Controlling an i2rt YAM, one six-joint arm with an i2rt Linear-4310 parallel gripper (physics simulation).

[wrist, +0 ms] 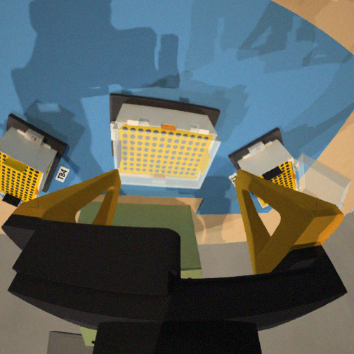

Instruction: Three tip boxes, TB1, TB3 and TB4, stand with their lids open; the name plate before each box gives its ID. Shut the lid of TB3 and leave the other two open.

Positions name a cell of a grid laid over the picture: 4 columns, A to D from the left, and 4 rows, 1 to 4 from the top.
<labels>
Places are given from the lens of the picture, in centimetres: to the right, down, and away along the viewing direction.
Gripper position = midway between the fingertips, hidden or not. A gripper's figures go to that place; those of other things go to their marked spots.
my gripper (C2): 0, 0, 13
clear lid (D3): 24, 1, 24
clear lid (B2): -2, -2, 19
</labels>
